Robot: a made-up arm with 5 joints.
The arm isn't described. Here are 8 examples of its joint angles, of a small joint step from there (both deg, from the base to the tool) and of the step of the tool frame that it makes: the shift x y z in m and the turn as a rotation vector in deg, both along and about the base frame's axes.
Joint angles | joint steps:
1: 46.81 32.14 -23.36 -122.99 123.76 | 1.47 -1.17 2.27 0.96 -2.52
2: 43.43 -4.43 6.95 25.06 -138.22 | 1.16 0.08 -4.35 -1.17 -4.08
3: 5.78 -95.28 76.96 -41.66 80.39 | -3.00 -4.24 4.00 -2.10 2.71
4: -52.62 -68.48 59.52 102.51 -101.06 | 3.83 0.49 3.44 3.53 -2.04
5: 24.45 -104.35 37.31 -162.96 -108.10 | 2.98 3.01 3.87 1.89 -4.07
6: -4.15 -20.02 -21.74 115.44 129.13 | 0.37 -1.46 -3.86 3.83 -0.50
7: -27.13 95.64 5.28 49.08 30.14 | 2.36 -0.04 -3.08 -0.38 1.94
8: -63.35 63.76 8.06 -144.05 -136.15 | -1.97 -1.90 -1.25 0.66 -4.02
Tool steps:
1: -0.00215 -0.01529 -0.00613 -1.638 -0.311 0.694
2: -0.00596 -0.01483 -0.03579 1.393 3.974 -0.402
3: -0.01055 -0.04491 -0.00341 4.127 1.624 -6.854
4: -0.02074 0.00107 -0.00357 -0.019 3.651 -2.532
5: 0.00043 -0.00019 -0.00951 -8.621 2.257 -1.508
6: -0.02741 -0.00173 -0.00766 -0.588 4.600 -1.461
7: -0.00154 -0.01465 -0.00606 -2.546 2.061 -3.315
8: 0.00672 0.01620 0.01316 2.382 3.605 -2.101
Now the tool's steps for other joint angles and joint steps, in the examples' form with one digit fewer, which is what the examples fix.
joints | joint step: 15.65 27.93 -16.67 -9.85 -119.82 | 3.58 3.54 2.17 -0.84 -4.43
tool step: -0.0069 -0.0306 -0.0185 -2.14 -0.99 2.28
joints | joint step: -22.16 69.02 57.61 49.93 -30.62 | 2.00 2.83 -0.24 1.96 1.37
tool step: -0.0028 0.0075 -0.0102 -3.37 -0.26 -1.35
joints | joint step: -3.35 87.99 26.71 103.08 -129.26 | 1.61 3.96 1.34 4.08 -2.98
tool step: -0.0280 0.0252 0.0084 -4.67 -4.13 4.65
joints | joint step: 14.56 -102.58 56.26 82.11 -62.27 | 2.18 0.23 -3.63 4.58 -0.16
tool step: 0.0006 0.0284 -0.0209 1.10 3.68 4.10
